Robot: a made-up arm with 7 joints.
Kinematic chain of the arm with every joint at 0, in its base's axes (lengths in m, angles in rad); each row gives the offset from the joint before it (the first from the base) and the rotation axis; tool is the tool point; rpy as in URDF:
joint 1: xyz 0.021 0 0.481 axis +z
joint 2: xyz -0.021 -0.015 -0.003 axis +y
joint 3: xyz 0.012 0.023 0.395 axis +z
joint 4: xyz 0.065 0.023 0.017 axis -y
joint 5: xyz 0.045 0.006 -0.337 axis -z
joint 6: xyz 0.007 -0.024 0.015 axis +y
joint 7: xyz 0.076 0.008 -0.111 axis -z
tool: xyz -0.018 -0.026 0.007 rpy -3.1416 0 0
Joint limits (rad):
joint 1: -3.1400..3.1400
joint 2: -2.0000..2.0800
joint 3: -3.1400..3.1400
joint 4: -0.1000..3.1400
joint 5: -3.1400..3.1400
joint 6: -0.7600..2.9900
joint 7: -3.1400..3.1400
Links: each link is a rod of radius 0.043 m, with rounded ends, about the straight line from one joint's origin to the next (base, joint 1, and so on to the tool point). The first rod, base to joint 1, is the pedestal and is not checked.
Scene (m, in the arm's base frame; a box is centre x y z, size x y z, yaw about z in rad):
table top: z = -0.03
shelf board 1: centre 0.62 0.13 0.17 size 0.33 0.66 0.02 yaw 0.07
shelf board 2: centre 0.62 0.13 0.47 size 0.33 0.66 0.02 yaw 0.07
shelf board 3: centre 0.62 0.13 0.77 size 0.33 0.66 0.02 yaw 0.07
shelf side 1: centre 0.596 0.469 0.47 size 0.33 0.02 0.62 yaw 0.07
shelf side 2: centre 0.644 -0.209 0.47 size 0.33 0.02 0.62 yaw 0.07
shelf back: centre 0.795 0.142 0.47 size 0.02 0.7 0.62 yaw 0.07
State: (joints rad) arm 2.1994 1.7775 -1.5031 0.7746 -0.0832 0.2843 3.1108
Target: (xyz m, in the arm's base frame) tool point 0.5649 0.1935 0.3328
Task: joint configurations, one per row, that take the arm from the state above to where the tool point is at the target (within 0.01 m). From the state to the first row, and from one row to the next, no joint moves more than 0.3 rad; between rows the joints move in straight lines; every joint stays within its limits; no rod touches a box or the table.
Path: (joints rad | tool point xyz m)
1: 1.9398 1.7961 -1.5205 0.8909 -0.0795 0.2791 3.1205 | 0.3995 0.3320 0.3504
2: 1.6802 1.8147 -1.5379 1.0071 -0.0758 0.2740 3.1303 | 0.4878 0.2745 0.3424
3: 1.4205 1.8332 -1.5554 1.1234 -0.0721 0.2688 3.1400 | 0.5649 0.1935 0.3328

